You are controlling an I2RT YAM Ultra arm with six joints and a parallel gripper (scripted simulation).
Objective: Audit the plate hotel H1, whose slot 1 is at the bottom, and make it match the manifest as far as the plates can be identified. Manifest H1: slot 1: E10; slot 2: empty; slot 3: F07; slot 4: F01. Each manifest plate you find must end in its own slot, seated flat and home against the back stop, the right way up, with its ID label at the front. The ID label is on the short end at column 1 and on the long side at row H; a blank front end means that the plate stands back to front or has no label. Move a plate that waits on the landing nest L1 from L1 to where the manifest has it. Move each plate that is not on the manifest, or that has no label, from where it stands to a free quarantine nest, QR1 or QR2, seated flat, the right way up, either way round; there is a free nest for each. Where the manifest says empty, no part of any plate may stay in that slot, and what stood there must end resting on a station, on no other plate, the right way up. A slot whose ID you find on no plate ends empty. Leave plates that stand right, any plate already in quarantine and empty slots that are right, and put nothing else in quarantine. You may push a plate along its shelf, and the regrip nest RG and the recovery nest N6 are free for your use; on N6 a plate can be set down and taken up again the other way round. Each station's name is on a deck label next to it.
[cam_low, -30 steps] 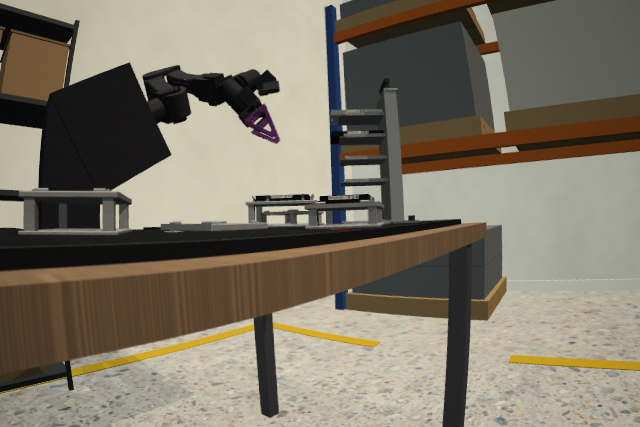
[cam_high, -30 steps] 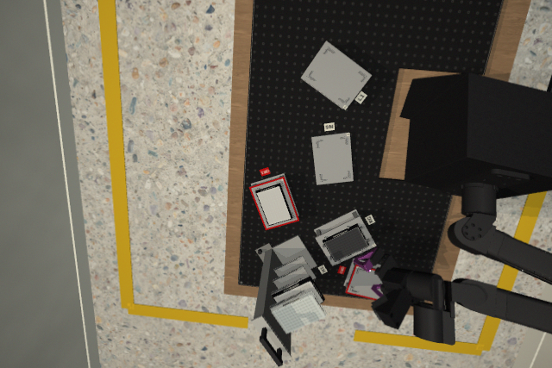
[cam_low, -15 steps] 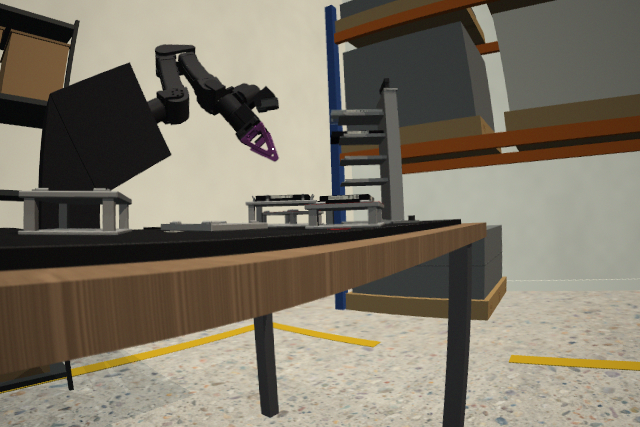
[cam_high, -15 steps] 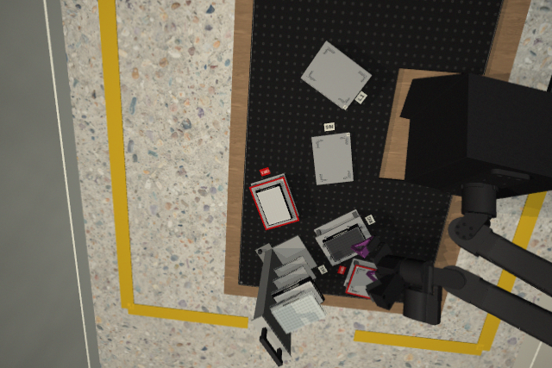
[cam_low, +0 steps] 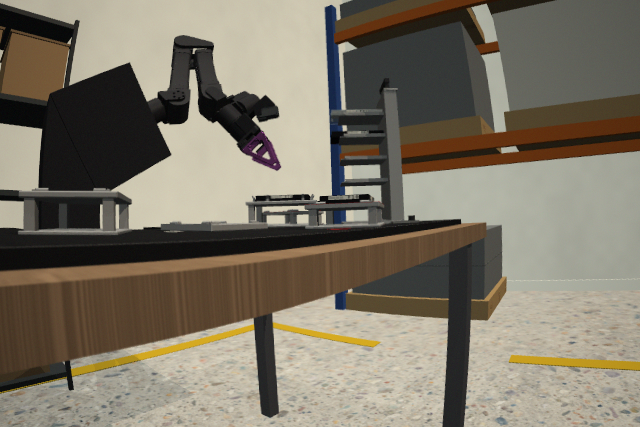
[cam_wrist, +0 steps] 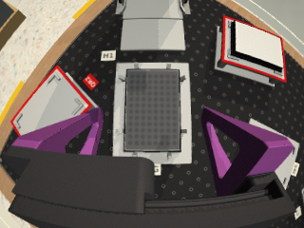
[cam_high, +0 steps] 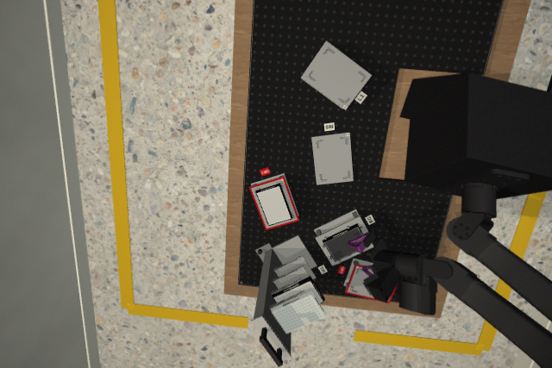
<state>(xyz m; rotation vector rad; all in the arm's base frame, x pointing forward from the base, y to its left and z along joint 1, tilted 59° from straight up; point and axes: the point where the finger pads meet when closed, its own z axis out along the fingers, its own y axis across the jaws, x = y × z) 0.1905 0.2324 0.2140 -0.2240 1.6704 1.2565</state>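
Right now my hand is 100 mm above the regrip nest RG, 20 mm short of it and 10 mm to the right of it. Also, from my hand: quarantine nest QR2 (170 mm to the left, 120 mm below, 120 mm behind); then H1 deck label (170 mm to the left, 150 mm below, 50 mm ahead); then white well plate (160 mm ahead, 130 mm to the left, 110 mm above).
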